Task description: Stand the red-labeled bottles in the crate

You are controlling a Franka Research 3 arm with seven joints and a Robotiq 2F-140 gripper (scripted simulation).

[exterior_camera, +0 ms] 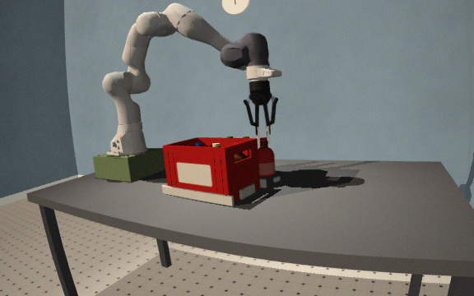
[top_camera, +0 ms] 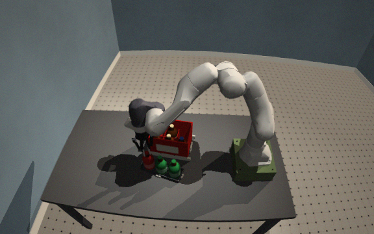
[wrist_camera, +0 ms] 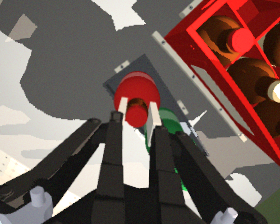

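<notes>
Now: hand 9 cm above the red-labeled bottle. Round my hand: red crate: 11 cm behind, 19 cm to the right, 9 cm below.
</notes>
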